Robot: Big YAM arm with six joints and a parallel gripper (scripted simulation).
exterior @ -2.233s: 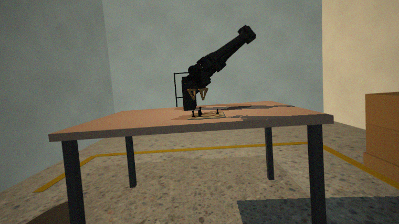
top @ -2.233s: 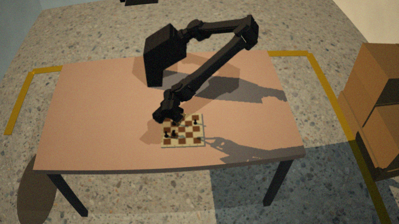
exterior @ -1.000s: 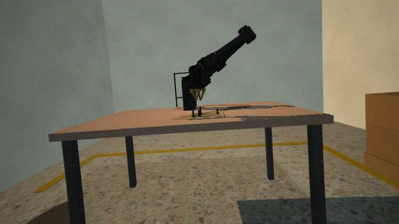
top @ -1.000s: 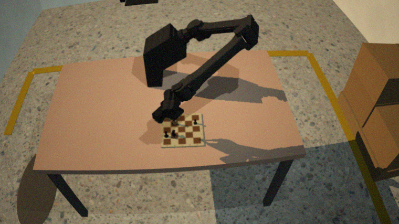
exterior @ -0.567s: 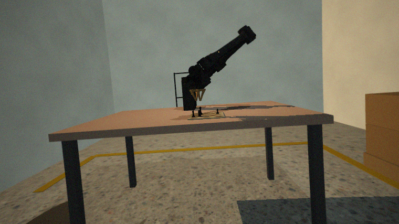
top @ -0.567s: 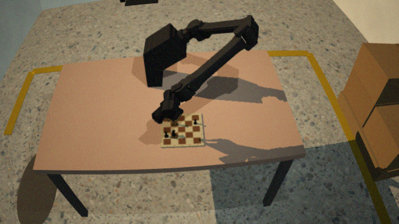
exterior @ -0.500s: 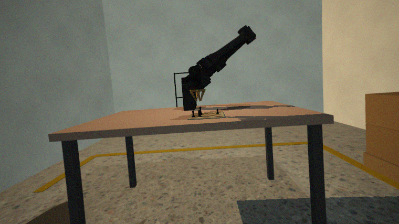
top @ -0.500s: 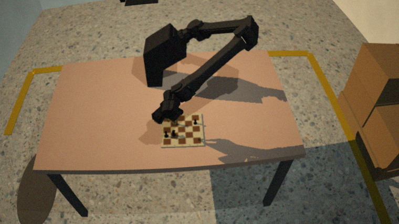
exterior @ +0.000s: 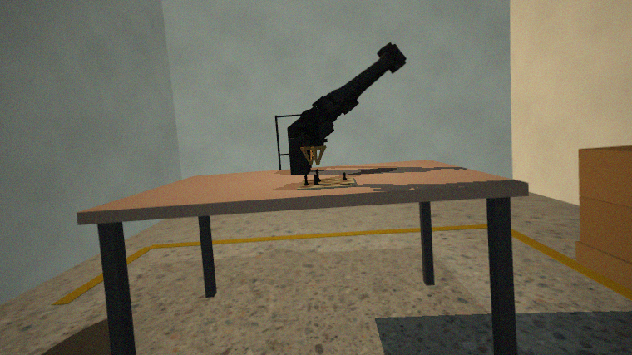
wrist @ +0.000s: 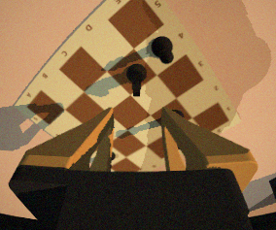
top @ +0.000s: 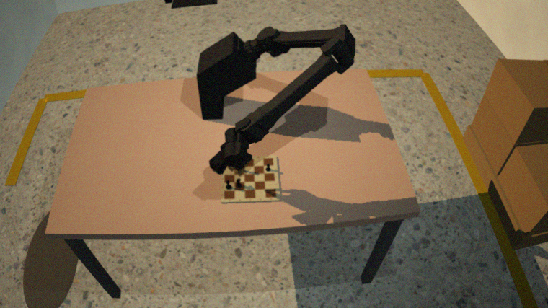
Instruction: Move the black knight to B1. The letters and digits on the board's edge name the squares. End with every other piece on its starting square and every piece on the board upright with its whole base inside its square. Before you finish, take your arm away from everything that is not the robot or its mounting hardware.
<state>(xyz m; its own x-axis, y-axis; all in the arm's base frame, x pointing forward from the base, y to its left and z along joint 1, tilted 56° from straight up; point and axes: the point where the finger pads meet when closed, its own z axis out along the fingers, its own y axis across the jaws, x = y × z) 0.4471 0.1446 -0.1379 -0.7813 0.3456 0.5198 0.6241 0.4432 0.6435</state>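
Right now my hand is 10 mm short of the black chess piece, 40 mm to the left of it and 60 mm above it. From my hand the other things lie so: chessboard 40 mm behind, 40 mm to the left, 90 mm below; then pawn 80 mm behind, 120 mm to the left, 70 mm below.
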